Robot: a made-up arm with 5 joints. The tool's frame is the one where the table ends. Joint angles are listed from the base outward.
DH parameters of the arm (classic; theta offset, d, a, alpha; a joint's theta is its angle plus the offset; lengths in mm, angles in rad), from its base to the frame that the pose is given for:
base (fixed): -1.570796 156.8 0 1.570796
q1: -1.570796 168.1 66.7 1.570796
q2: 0 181.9 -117.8 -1.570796
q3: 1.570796 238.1 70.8 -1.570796
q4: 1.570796 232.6 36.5 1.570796
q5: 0 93.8 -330.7 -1.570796
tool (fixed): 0 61.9 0 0
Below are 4 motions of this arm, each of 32 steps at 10 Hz.
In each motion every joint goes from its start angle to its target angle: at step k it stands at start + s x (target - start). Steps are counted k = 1, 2, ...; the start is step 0. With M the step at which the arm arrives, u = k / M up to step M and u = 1 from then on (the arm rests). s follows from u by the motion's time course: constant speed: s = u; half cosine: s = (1 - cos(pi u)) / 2; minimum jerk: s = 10 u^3 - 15 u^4 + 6 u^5.
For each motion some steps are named. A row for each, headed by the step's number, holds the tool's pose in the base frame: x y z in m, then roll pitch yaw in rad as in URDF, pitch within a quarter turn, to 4 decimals.
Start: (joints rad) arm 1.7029 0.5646 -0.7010 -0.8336 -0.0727
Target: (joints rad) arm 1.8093 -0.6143 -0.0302 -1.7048 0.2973
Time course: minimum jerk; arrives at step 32
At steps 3, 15, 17, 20, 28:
3: -0.3750 0.5390 0.0434 -0.7029 -0.6771 -1.1954
15: -0.5779 0.3333 -0.1479 -1.1687 -1.2051 -0.3887
17: -0.6087 0.2506 -0.1847 -1.5461 -1.3046 0.1012
20: -0.6269 0.1252 -0.2231 -2.3953 -1.3262 1.1249
28: -0.5946 -0.0612 -0.2502 -3.1106 -1.1244 2.1438

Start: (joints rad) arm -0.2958 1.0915 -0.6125 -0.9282 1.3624
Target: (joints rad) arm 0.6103 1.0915 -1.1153 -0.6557 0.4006
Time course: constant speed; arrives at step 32
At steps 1, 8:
1: -0.3138 0.1071 0.4760 -0.4036 0.0131 -0.8424
8: -0.2855 0.1774 0.5103 -0.4533 0.1048 -1.0141

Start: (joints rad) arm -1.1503 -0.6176 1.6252 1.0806 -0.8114
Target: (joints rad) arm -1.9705 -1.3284 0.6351 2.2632 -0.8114
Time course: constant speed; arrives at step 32
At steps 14, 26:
14: -0.6586 -0.0889 0.7445 -0.0656 0.4701 0.6391
26: -0.7446 -0.1736 0.5778 -0.1281 -0.0460 0.7016

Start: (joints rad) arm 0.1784 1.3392 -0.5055 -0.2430 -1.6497
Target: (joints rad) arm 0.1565 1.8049 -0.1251 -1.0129 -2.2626
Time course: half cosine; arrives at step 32
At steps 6, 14, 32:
6: 0.3140 -0.2182 0.3602 -2.7701 0.1287 2.6456
14: 0.3494 -0.2244 0.2689 -2.4387 -0.1506 2.5908
32: 0.3711 -0.2435 0.1655 -1.7224 -0.3957 2.2776

